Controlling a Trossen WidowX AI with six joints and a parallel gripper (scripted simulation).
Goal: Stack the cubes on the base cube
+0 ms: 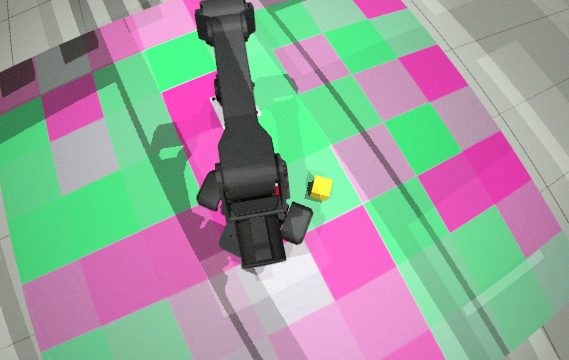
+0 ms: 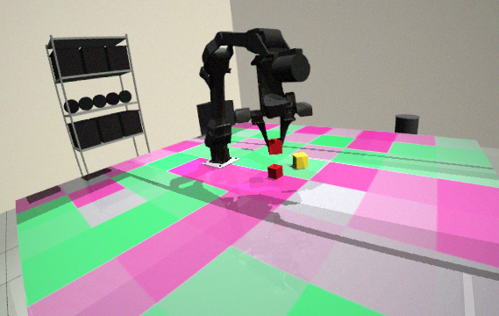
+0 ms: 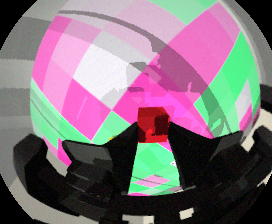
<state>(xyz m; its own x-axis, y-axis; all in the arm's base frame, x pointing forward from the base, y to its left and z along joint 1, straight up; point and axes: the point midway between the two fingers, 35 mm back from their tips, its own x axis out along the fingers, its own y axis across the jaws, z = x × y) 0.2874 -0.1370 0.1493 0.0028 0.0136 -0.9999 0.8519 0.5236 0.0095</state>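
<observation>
My gripper tip is now 170 mm to the right of the yellow cube, 100 mm above it and 10 mm short of it. Round my gripper tip: red cube (right at my gripper tip).
</observation>
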